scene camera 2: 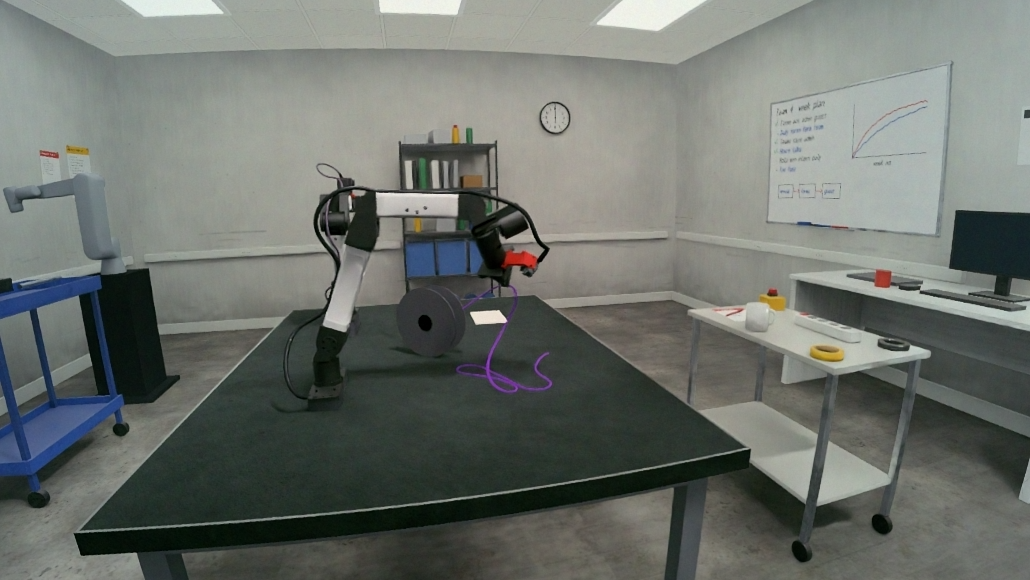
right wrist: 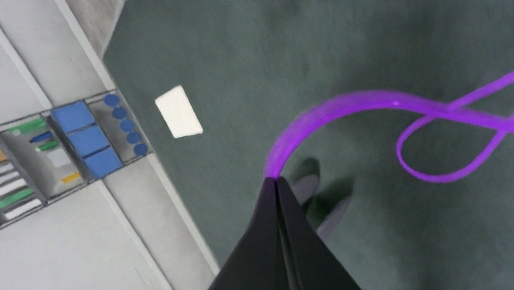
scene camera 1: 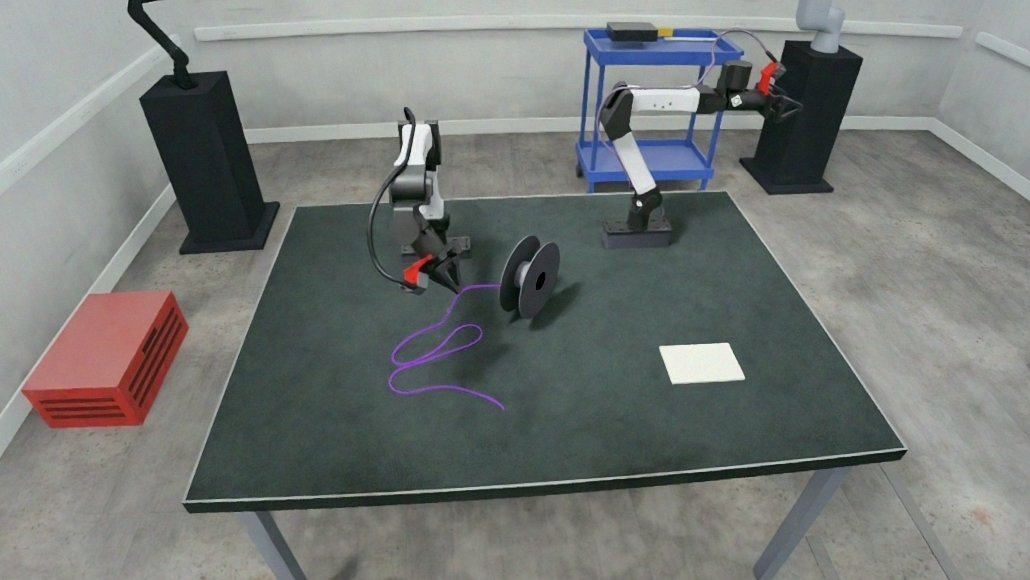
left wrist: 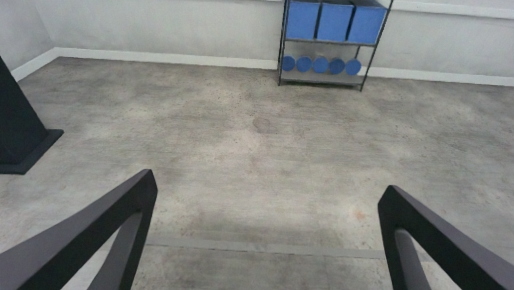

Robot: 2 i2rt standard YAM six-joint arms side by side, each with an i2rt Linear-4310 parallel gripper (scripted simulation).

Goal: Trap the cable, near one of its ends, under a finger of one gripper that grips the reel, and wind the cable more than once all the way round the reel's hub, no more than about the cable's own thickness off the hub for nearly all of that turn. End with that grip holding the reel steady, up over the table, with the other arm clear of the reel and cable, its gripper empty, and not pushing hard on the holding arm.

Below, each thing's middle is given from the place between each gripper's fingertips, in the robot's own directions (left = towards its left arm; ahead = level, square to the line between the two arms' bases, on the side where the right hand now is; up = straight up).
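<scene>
My left gripper point(scene camera 1: 794, 101) is 340 mm above the dark grey reel point(scene camera 2: 431, 320), and it is also 740 mm to the left of the reel and 260 mm short of it. The white card point(scene camera 1: 710, 362) is well below my left hand, a long way to the right of it and far ahead of it.
Counted from my right hand point(scene camera 1: 461, 293), the dark grey reel is 130 mm below, 180 mm to the left and 190 mm behind. The white card is a good way below that same right hand, far to the left of it and a bit ahead of it.
</scene>
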